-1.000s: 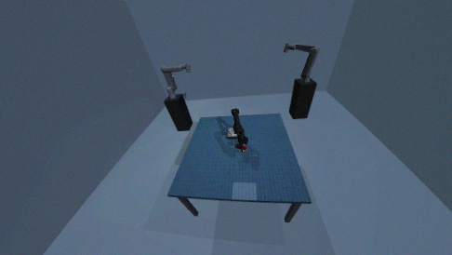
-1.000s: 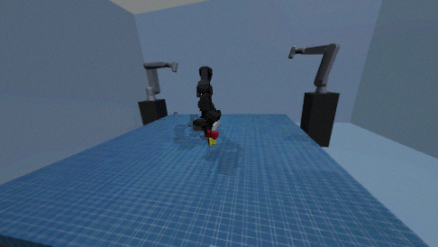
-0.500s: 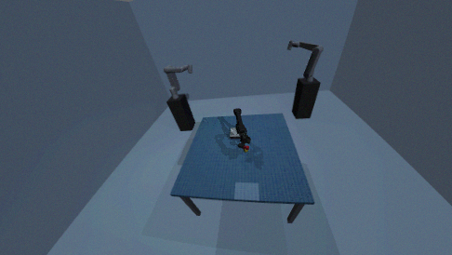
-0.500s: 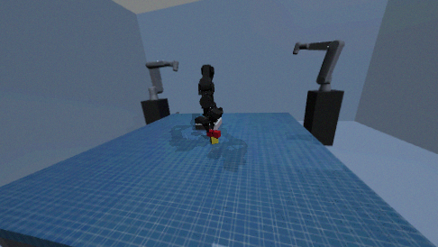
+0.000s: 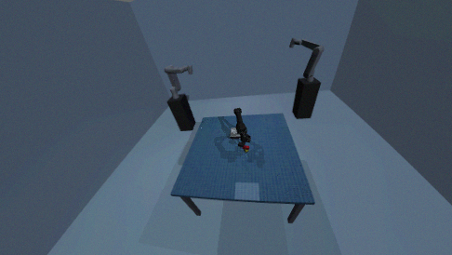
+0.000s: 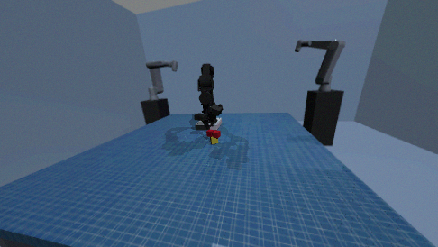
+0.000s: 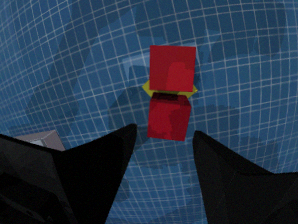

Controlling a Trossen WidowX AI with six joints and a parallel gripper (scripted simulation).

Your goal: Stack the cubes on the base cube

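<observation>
Right now the red cube is 10 mm ahead of my gripper tip, 40 mm to the left of it and 30 mm below it. Also, from my gripper tip: yellow base cube 10 mm ahead, 20 mm to the left, 70 mm below.
</observation>
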